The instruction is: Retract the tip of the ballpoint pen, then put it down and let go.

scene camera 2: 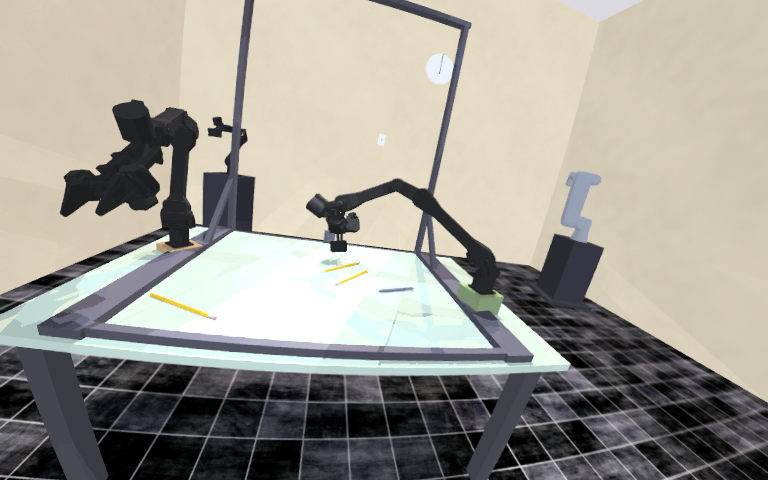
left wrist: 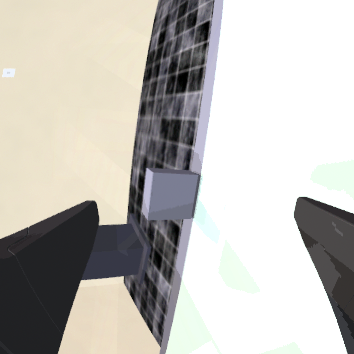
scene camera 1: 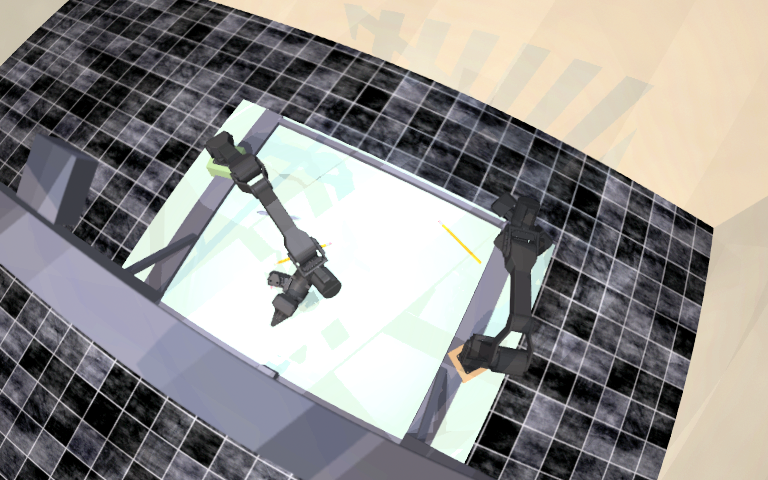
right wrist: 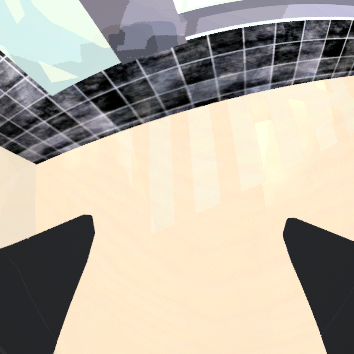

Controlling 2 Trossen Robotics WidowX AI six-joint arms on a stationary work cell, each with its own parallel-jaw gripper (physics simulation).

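Pixels of known places: left gripper, fingertip midpoint: [scene camera 2: 339,232] [left wrist: 200,210] [scene camera 1: 276,320]; right gripper, fingertip midpoint: [scene camera 2: 79,214] [right wrist: 192,228]; left arm's base, origin of the base link: [scene camera 2: 481,289]; right arm's base, origin of the base link: [scene camera 2: 179,244] [scene camera 1: 470,359].
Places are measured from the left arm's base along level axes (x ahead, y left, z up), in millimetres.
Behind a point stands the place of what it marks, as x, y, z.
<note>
The ballpoint pen [scene camera 1: 293,216] @[281, -118, -54] [scene camera 2: 396,289] @[232, -122, -56], slim and blue-grey, lies flat on the table near the left arm's green base; that arm partly covers it in scene camera 1. Its tip is too small to make out. My left gripper [scene camera 1: 275,319] @[353, -455, 26] [scene camera 2: 338,227] @[353, -455, 26] [left wrist: 200,210] @[353, -455, 26] is open and empty, turned on its side above the table beyond the pencils and well away from the pen. My right gripper [scene camera 2: 82,209] @[943, -11, 145] [right wrist: 192,228] @[943, -11, 145] is open and empty, raised at the table's side, far from the pen. The pen does not show in either wrist view.
Two yellow pencils [scene camera 2: 341,266] @[370, -303, -57] [scene camera 2: 352,277] @[352, -217, -60] lie between the pen and my left gripper. Another yellow pencil [scene camera 1: 461,243] @[806, -61, -58] [scene camera 2: 184,306] @[792, -50, -59] lies near the right arm's side. A dark frame [scene camera 1: 390,169] @[530, 123, -45] [scene camera 2: 294,344] @[564, 116, -45] borders the work area, with posts [scene camera 2: 447,118] @[-48, -477, 570] rising from it.
</note>
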